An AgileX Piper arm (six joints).
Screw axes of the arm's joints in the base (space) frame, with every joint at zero. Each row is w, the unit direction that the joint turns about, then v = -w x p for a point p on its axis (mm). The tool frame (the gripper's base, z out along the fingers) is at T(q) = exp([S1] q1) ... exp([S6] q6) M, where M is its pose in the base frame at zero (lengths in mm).
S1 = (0, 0, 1, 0, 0, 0)
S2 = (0, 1, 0, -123, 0, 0)
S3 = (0, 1, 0, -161.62, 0, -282.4)
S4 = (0.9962, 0, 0.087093, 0, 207.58, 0)
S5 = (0, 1, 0, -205.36, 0, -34.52)
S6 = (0.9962, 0, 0.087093, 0, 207.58, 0)
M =
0.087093 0 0.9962 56.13
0 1 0 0
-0.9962 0 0.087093 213.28
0 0 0 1
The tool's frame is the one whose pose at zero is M.
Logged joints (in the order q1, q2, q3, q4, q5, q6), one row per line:
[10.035 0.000 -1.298 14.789 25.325 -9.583]
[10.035 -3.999 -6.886 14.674 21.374 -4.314]
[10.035 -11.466 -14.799 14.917 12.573 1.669]
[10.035 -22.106 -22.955 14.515 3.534 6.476]
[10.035 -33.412 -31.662 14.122 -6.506 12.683]
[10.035 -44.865 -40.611 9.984 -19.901 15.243]
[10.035 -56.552 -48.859 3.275 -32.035 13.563]
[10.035 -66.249 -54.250 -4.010 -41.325 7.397]
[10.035 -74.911 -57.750 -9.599 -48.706 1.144]
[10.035 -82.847 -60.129 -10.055 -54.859 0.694]
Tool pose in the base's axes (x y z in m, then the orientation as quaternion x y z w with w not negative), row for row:
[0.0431 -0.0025 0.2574 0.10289 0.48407 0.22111 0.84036]
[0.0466 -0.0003 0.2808 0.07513 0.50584 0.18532 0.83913]
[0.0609 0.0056 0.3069 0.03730 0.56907 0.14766 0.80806]
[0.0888 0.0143 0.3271 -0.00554 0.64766 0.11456 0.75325]
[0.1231 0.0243 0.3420 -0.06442 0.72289 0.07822 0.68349]
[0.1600 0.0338 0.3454 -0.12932 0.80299 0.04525 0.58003]
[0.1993 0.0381 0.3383 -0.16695 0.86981 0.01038 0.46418]
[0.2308 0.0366 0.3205 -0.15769 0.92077 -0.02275 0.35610]
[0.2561 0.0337 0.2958 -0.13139 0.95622 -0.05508 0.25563]
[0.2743 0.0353 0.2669 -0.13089 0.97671 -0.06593 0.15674]
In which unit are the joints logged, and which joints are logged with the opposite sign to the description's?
The joints are logged in degrees. Opposite sign: q2, q5, q6.
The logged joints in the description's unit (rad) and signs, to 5 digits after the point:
[0.17514 0.00000 -0.02265 0.25812 -0.44200 0.16725]
[0.17514 0.06980 -0.12018 0.25611 -0.37305 0.07529]
[0.17514 0.20012 -0.25829 0.26035 -0.21944 -0.02913]
[0.17514 0.38582 -0.40064 0.25333 -0.06168 -0.11303]
[0.17514 0.58315 -0.55261 0.24648 0.11355 -0.22136]
[0.17514 0.78304 -0.70880 0.17425 0.34734 -0.26604]
[0.17514 0.98702 -0.85275 0.05716 0.55912 -0.23672]
[0.17514 1.15626 -0.94684 -0.06999 0.72126 -0.12910]
[0.17514 1.30744 -1.00793 -0.16753 0.85008 -0.01997]
[0.17514 1.44595 -1.04945 -0.17549 0.95747 -0.01211]

